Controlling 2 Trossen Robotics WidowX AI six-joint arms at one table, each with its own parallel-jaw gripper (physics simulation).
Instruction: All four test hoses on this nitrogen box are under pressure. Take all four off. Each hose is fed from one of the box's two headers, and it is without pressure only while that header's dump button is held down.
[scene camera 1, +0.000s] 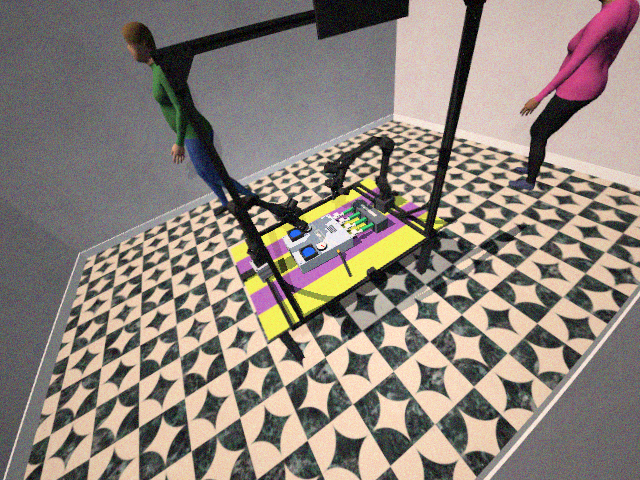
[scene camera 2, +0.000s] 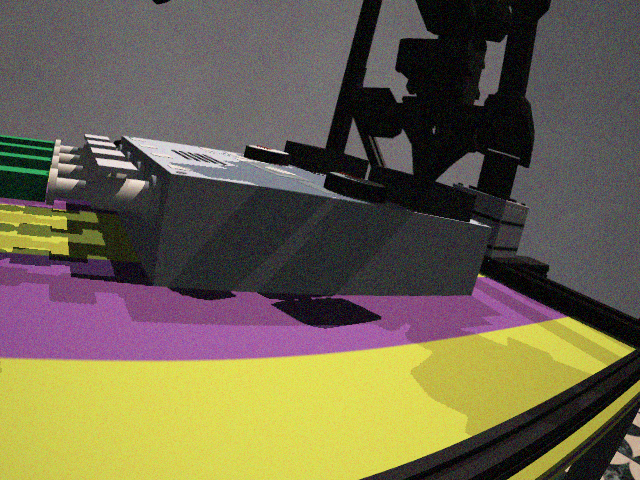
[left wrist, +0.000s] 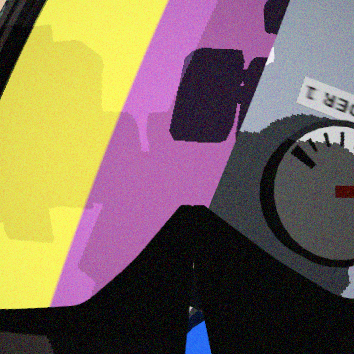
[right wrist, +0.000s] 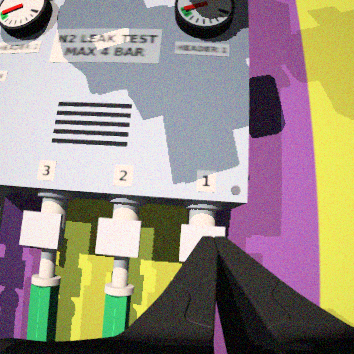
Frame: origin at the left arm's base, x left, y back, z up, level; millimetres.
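Seen in the pictures: left gripper, between the fingertips: (scene camera 1: 299, 225) (scene camera 2: 419, 188) (left wrist: 190, 216); right gripper, between the fingertips: (scene camera 1: 333, 199) (scene camera 2: 163, 2) (right wrist: 211, 246); left arm's base, origin of its link: (scene camera 1: 260, 261) (scene camera 2: 492, 195); right arm's base, origin of its link: (scene camera 1: 384, 197).
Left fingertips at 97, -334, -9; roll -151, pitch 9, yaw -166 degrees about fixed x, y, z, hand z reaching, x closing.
Note:
Offsets run from my left fingertips to a thing's middle, as dx, dy, dz. "spot": to the spot under its first point.
The nitrogen box (scene camera 1: 336, 238) (scene camera 2: 310, 242) (left wrist: 300, 50) (right wrist: 100, 165) lies on the striped table. Green hoses (scene camera 1: 368, 227) (scene camera 2: 23, 180) (right wrist: 116, 312) with white couplings {spot: -145, -232, -25} (right wrist: 118, 237) are on its ports; hose 1 is mostly hidden behind my right fingers. My left gripper (scene camera 1: 305, 225) (scene camera 2: 429, 178) (left wrist: 190, 216) is shut, its tips down at the header 1 button's housing {spot: -5, +18, -16} (scene camera 2: 421, 206); whether the button is pressed is hidden. The header 1 gauge {spot: -42, -18, -8} (left wrist: 310, 195) (right wrist: 205, 15) has its needle near the green band in the right wrist view. My right gripper (scene camera 1: 335, 194) (right wrist: 211, 246) is shut, above coupling 1.
The header 2 gauge {spot: -236, -10, -8} (right wrist: 22, 17) is beside the label plate. Two blue buttons (scene camera 1: 296, 234) (scene camera 1: 308, 252) show at the box's left end in scene camera 1. A grey block {spot: -314, -377, -22} (scene camera 1: 377, 219) stands at the hoses' far ends. Black posts (scene camera 1: 449, 129) rise at the table's edges. Two people stand behind.

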